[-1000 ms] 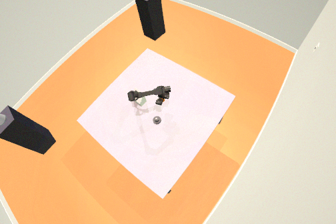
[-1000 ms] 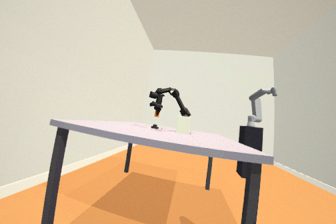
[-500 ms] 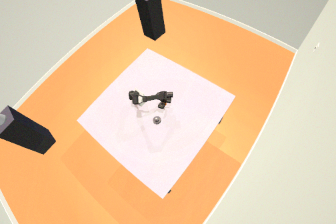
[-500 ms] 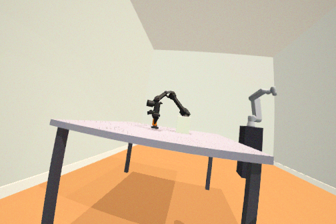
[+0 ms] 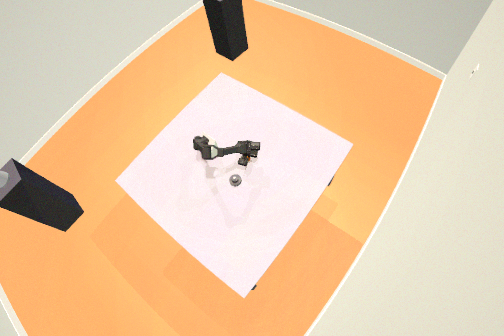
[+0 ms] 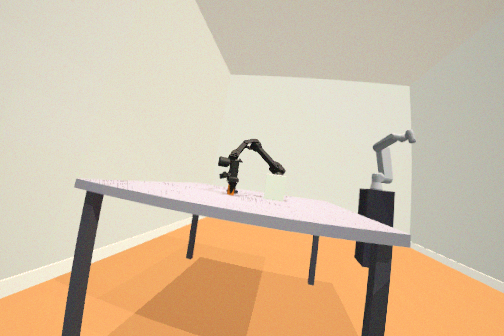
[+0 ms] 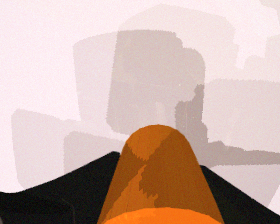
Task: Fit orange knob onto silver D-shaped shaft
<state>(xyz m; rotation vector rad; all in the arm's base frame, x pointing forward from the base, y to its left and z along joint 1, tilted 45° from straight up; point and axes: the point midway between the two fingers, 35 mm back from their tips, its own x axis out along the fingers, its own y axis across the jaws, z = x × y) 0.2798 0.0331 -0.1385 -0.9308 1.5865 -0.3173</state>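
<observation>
Now: gripper tip 3 cm below the orange knob. Also, from my gripper tip: silver shaft: 18 cm to the right, 5 cm ahead, 2 cm above.
</observation>
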